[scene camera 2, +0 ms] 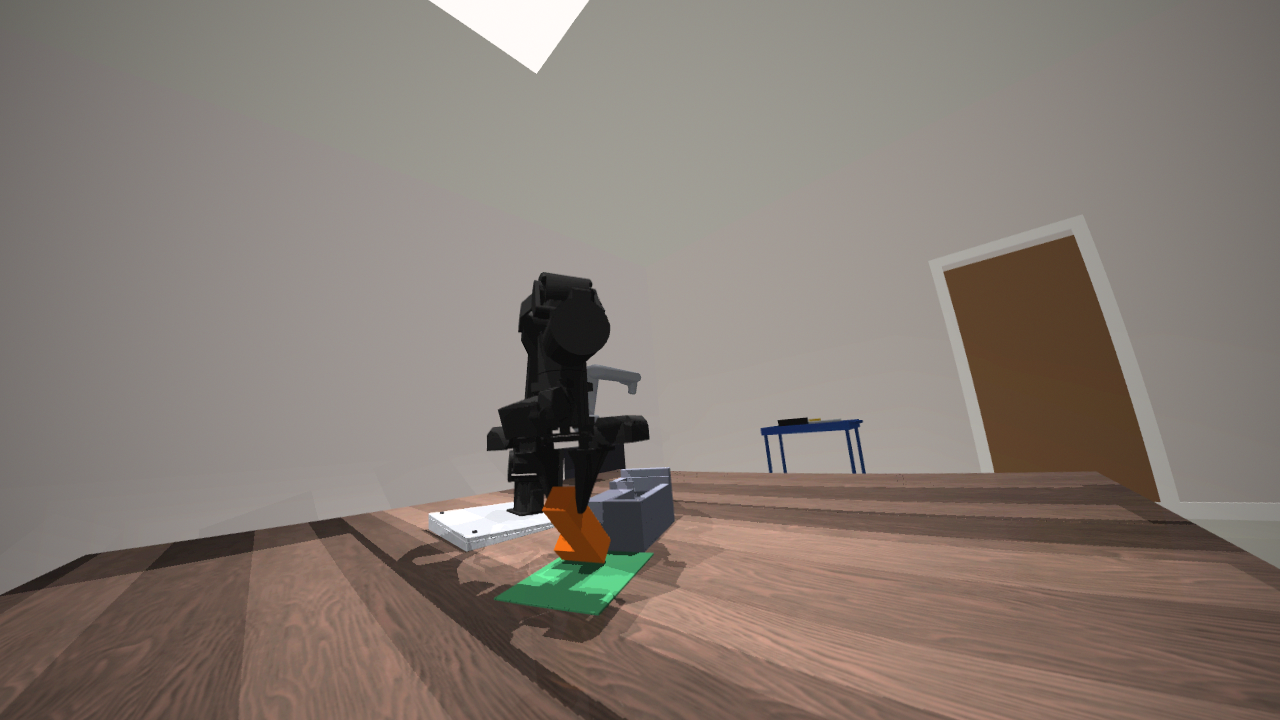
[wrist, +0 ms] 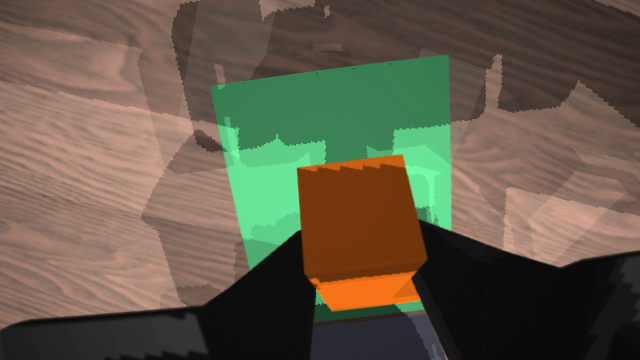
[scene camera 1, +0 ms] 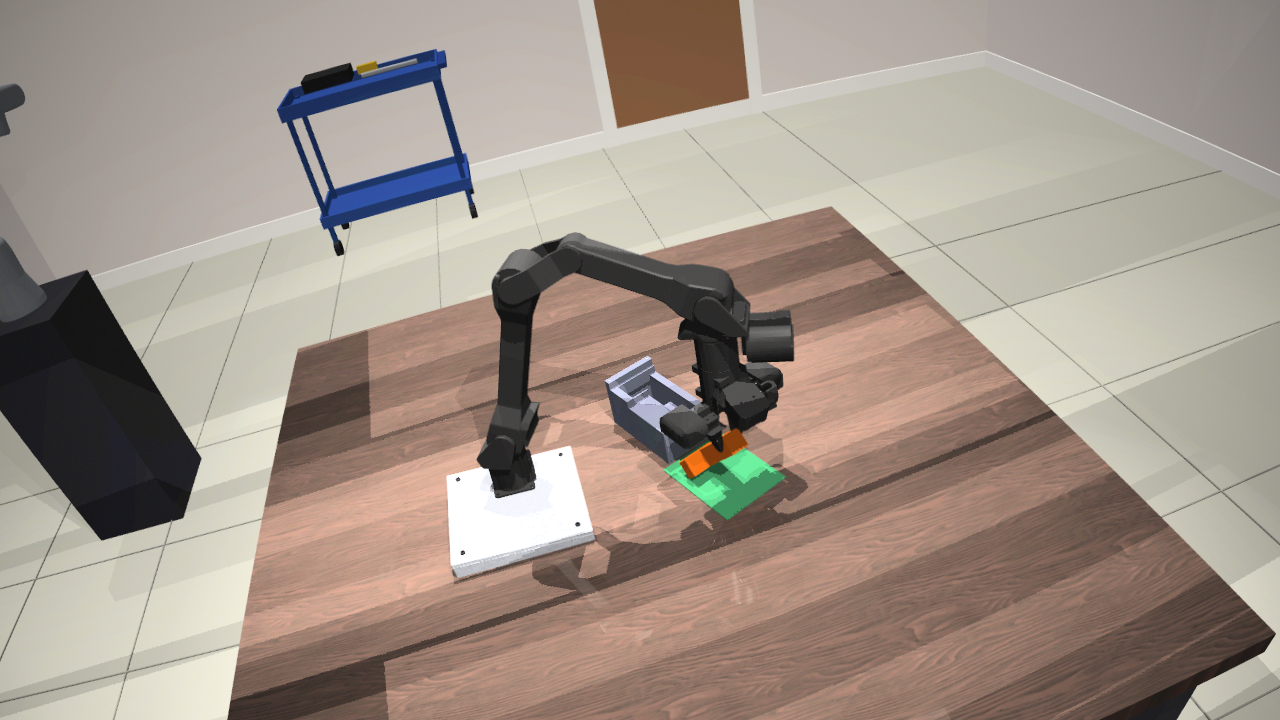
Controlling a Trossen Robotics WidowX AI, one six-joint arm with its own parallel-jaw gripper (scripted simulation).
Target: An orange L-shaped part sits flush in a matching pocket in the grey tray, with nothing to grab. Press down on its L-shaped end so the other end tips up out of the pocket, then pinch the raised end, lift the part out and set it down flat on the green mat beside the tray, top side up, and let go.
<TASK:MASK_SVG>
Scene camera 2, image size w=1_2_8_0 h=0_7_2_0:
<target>my gripper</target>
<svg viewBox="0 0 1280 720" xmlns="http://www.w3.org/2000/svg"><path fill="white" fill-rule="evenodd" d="M541 373L538 375L538 382L531 383L531 392L534 392L532 398L514 404L511 403L498 409L502 426L492 427L492 430L487 435L487 451L520 448L520 453L515 454L516 457L524 459L533 466L548 499L552 487L563 485L564 448L554 449L554 442L578 441L578 449L568 450L575 465L577 512L581 514L587 509L595 486L595 480L608 451L615 450L615 446L612 446L612 444L650 440L649 426L646 419L641 415L597 418L596 422L594 417L589 417L588 392L593 391L593 383L587 382L586 372L561 370Z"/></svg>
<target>orange L-shaped part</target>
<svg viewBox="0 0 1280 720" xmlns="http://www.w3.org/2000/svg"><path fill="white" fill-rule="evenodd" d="M552 487L542 511L560 533L553 551L562 560L605 563L611 538L607 535L596 516L592 513L589 506L587 506L585 512L581 514L577 512L575 486Z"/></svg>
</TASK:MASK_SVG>
